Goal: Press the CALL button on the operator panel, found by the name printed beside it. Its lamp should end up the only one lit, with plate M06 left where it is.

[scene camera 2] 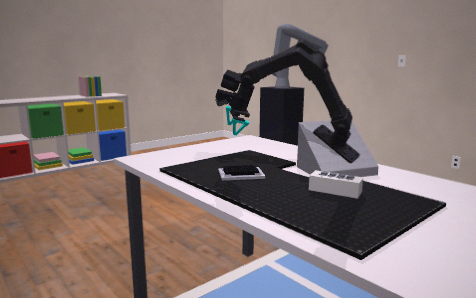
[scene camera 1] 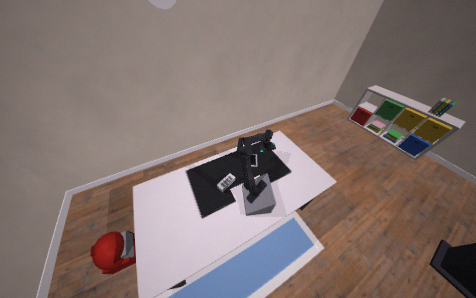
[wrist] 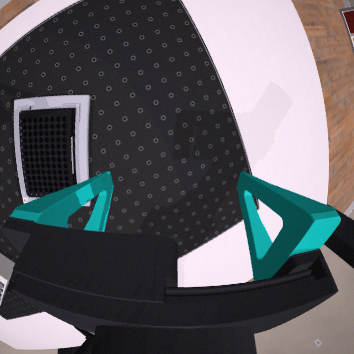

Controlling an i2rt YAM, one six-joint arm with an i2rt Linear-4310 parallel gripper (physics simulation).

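Frame: origin at the arm's base, x ahead, y left, z up, level; millimetres.
Where they show: gripper, between the fingertips: (scene camera 2: 231, 129) (scene camera 1: 267, 150) (wrist: 174, 178); arm's base, origin of its link: (scene camera 2: 335, 144) (scene camera 1: 256, 191).
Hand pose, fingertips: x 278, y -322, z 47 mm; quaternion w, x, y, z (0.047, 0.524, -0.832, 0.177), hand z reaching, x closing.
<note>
Things, the pixels of their top centre, and the offset from my fingertips. Level surfaces: height alone.
- operator panel, centre of its top: (scene camera 2: 336, 175) (scene camera 1: 226, 180) dy +481, dx -43, dz -94 mm
- black well plate, centre of its top: (wrist: 44, 155) (scene camera 2: 241, 168) dy +133, dx +70, dz -123 mm
- black perforated mat, height of its surface: dz -149 mm
- white table, height of its surface: dz -163 mm
The operator panel (scene camera 1: 226, 182) (scene camera 2: 335, 186) is a small pale box with a row of dark-framed buttons on top, standing on the black mat. Its printed names and any lit lamp are too small to read. Plate M06, taken to be the black well plate (scene camera 2: 241, 170) (wrist: 47, 150), sits in a light grey holder on the mat; in scene camera 1 it is partly behind the arm. My gripper (scene camera 1: 267, 149) (scene camera 2: 233, 128) (wrist: 174, 178) is open and empty, with teal fingers wide apart. It hangs high above the mat's far end, beside the plate and well away from the panel.
The black perforated mat (scene camera 1: 205, 200) (scene camera 2: 360, 240) (wrist: 150, 75) lies on the white table (scene camera 1: 165, 240) (scene camera 2: 425, 240). The arm stands on a grey wedge base (scene camera 1: 260, 202) (scene camera 2: 312, 155) next to the panel. A cube shelf (scene camera 1: 417, 103) stands by the wall.
</note>
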